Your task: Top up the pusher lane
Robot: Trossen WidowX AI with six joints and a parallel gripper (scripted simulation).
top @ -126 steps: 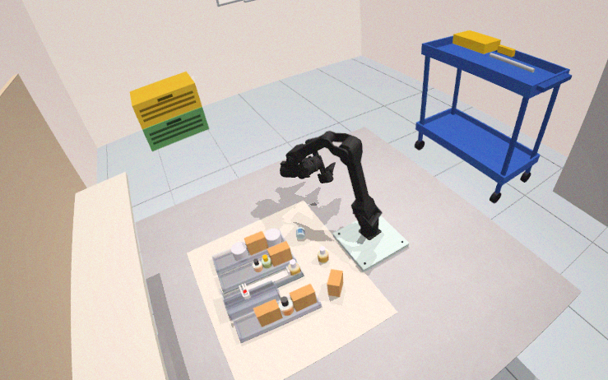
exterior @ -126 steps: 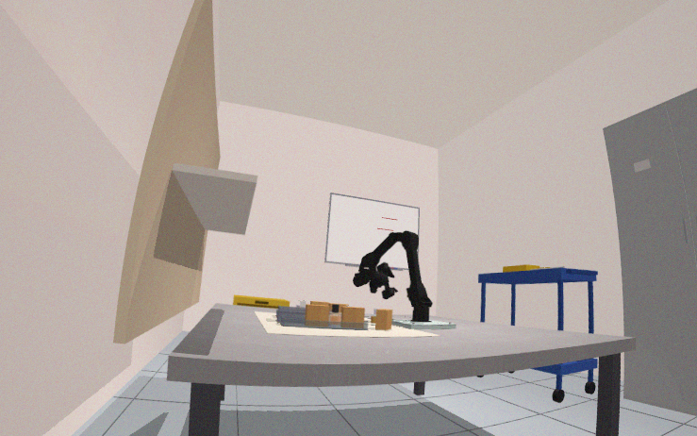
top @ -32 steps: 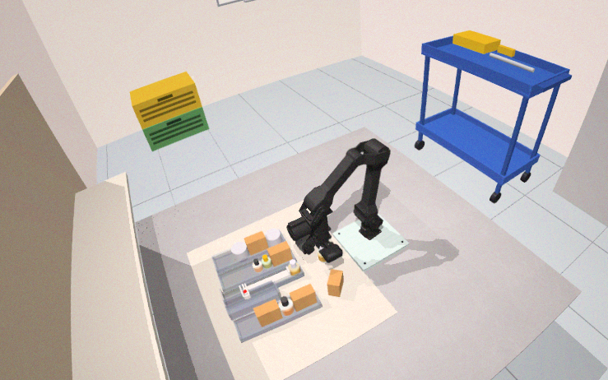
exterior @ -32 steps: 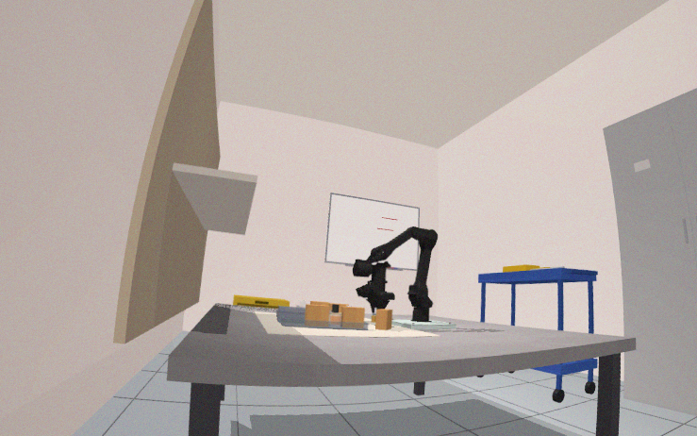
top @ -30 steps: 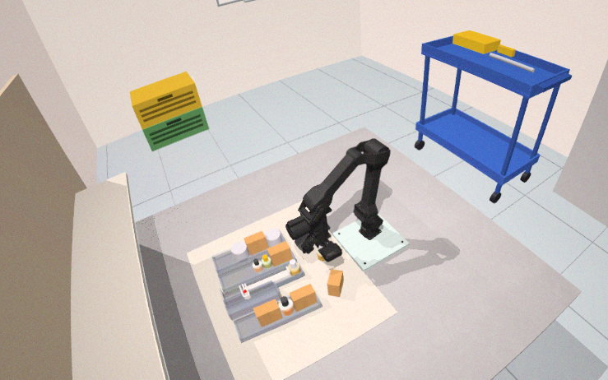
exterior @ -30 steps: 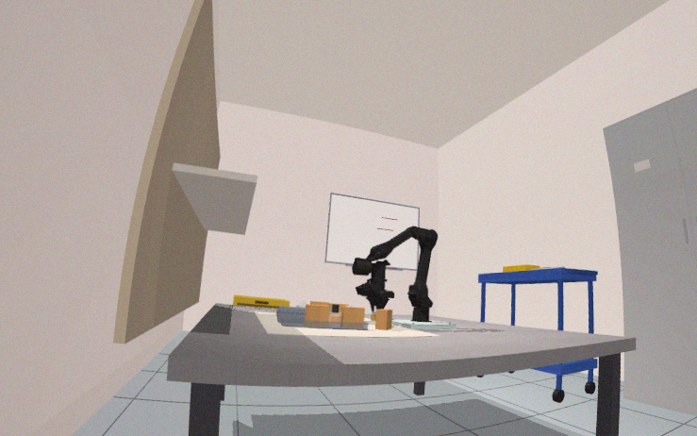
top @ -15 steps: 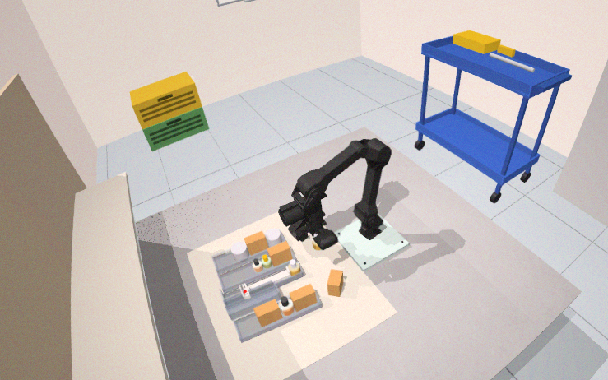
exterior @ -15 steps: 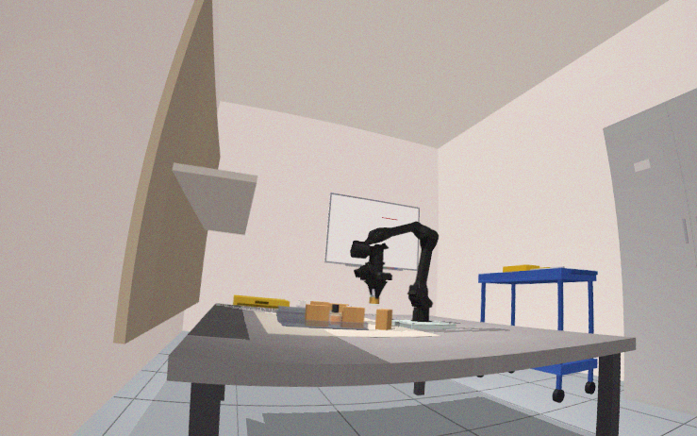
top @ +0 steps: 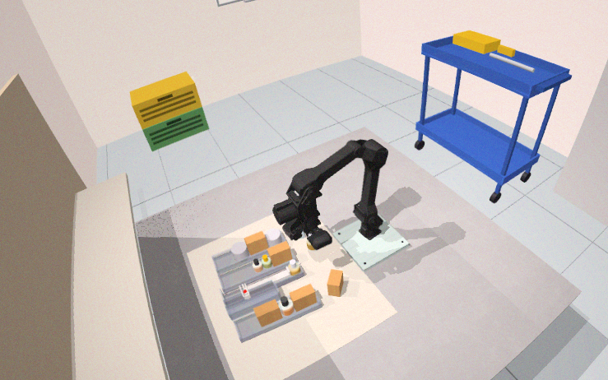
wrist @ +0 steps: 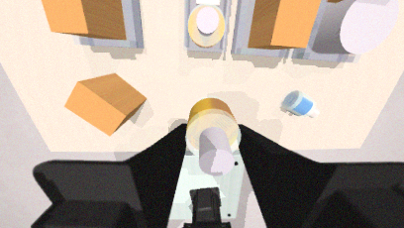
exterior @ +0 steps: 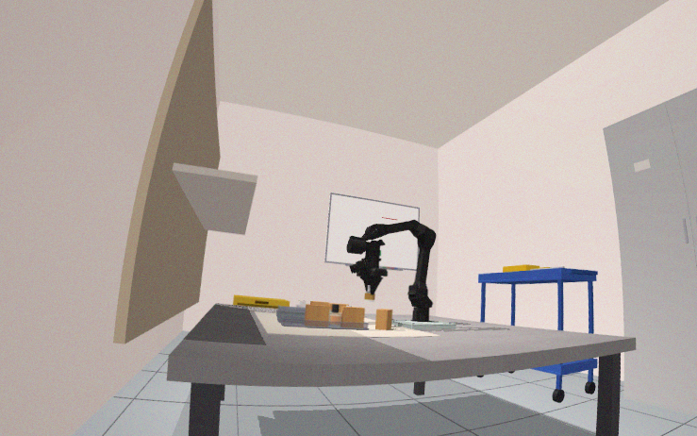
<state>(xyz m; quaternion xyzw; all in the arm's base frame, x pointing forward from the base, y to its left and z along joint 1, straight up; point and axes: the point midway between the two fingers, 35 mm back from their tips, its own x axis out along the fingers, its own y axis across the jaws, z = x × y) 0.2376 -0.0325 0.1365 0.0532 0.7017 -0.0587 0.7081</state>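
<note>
The brown box lies 1 cm ahead of my gripper tip, 13 cm to the left of it and 8 cm below it. The rest, counted from my gripper tip: small blue-white jar: 4 cm behind, 15 cm to the right, 10 cm below; then grey rack: 24 cm ahead, 2 cm to the right, 10 cm below; then white pusher plate: 20 cm ahead, 7 cm below.
</note>
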